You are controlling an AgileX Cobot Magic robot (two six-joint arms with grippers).
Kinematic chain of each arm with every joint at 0, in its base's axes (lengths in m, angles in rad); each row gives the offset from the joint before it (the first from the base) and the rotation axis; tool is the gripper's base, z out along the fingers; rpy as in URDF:
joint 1: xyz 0 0 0.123 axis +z
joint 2: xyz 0 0 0 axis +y
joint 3: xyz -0.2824 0 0.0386 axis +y
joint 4: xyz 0.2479 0 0.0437 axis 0.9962 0 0.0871
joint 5: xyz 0 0 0 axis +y
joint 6: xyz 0.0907 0 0.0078 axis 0.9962 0 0.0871
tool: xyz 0 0 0 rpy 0 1.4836 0
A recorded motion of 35 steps. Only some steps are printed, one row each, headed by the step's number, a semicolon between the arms.
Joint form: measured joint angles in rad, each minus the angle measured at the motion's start. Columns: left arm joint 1, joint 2, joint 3, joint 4, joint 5, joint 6; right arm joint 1, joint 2, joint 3, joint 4, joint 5, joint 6.
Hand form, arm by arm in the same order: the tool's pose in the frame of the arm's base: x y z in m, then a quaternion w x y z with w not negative. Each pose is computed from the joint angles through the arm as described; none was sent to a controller.
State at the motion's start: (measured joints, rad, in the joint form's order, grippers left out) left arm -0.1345 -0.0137 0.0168 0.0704 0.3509 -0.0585; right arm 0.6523 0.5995 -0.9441 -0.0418 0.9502 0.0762
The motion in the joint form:
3: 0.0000 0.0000 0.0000 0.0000 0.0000 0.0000; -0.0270 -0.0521 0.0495 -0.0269 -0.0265 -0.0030
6: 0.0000 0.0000 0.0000 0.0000 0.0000 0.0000; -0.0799 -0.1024 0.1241 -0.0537 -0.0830 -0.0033
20: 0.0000 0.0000 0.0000 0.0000 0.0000 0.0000; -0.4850 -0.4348 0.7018 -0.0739 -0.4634 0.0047
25: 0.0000 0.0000 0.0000 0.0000 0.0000 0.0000; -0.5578 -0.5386 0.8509 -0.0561 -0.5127 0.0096
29: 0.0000 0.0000 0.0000 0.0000 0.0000 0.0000; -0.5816 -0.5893 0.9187 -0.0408 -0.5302 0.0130
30: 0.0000 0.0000 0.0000 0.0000 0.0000 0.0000; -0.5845 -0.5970 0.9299 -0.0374 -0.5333 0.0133
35: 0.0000 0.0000 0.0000 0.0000 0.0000 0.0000; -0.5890 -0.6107 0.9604 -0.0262 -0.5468 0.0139
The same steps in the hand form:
3: 0.0527 -0.0049 0.1766 0.60644 0.04909 0.79309 -0.02890; 0.0657 0.0413 0.3856 0.49510 -0.23704 0.82339 0.14396
6: 0.0527 -0.0049 0.1766 0.60644 0.04909 0.79309 -0.02890; 0.0649 0.0339 0.3717 0.51564 -0.21635 0.81992 0.12261
20: 0.0527 -0.0049 0.1766 0.60644 0.04909 0.79309 -0.02890; 0.0578 0.0048 0.2415 0.58556 -0.06060 0.80810 0.02082
25: 0.0527 -0.0049 0.1766 0.60644 0.04909 0.79309 -0.02890; 0.0534 0.0013 0.2020 0.58700 -0.02727 0.80906 0.01011
29: 0.0527 -0.0049 0.1766 0.60644 0.04909 0.79309 -0.02890; 0.0517 0.0006 0.1835 0.58687 -0.01318 0.80949 0.01116
30: 0.0527 -0.0049 0.1766 0.60644 0.04909 0.79309 -0.02890; 0.0516 0.0006 0.1804 0.58665 -0.01114 0.80968 0.01192
35: 0.0527 -0.0049 0.1766 0.60644 0.04909 0.79309 -0.02890; 0.0517 0.0008 0.1721 0.58507 -0.00669 0.81081 0.01577

